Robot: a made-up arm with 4 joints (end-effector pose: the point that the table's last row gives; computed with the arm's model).
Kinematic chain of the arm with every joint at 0, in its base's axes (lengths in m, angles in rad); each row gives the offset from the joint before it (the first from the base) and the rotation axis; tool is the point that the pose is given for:
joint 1: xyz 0 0 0.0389 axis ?
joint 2: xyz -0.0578 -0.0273 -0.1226 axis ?
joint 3: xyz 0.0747 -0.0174 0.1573 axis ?
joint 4: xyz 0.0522 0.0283 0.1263 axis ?
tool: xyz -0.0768 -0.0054 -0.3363
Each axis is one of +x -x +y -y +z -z.
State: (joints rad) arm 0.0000 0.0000 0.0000 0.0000
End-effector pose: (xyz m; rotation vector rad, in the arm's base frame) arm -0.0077 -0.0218 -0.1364 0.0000 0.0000 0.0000
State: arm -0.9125 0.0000 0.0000 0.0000
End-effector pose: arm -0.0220 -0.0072 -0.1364 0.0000 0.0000 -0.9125
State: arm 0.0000 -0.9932 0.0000 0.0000
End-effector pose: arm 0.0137 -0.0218 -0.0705 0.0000 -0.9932 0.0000
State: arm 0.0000 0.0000 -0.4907 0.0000
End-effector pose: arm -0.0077 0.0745 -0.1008 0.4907 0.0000 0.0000
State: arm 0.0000 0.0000 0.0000 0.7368
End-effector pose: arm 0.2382 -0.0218 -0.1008 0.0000 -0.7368 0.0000
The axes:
joint 1: +z
joint 2: +y
joint 3: -x
joint 4: -y

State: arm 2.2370 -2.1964 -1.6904 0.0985
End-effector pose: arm 0.0378 -0.3182 -0.1365 -1.7374 -0.1745 -1.2988
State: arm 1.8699 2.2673 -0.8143 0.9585
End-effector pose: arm 0.0030 -0.2318 -0.4127 -1.0040 0.6958 0.7672
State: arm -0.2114 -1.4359 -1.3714 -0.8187
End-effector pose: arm -0.2428 0.0585 -0.2304 0.5276 -0.5642 1.0556
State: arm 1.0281 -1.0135 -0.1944 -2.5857
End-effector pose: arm -0.1974 -0.5397 0.2491 -0.8593 1.4164 1.0066
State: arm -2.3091 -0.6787 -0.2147 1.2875
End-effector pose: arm -0.1441 -0.1383 0.2799 -2.0069 -1.2007 -1.4507
